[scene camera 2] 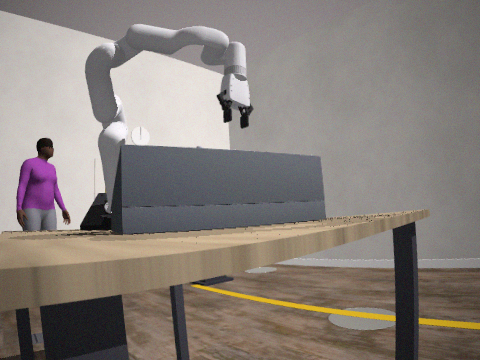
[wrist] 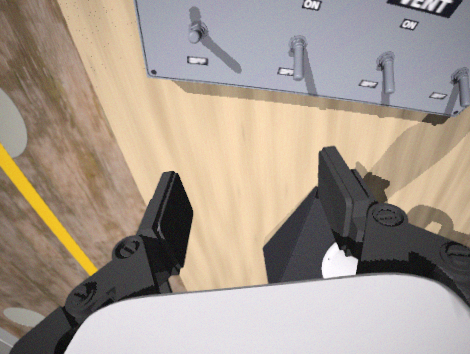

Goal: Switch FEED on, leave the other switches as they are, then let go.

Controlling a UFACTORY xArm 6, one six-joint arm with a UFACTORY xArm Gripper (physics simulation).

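The switch panel stands on the table, its back to the scene camera. In the wrist view its leftmost lever looks short and points out toward the camera, unlike the others. The second lever, third lever and right-hand lever hang down toward their OFF labels. A VENT label is cut by the top edge; the FEED label does not show. My gripper is open and empty, above the panel's height in the scene view and apart from all levers.
The wooden table carries the panel. The dark arm base and its shadow lie on the right in the wrist view. A person in a purple top stands behind at the left. A yellow line crosses the floor.
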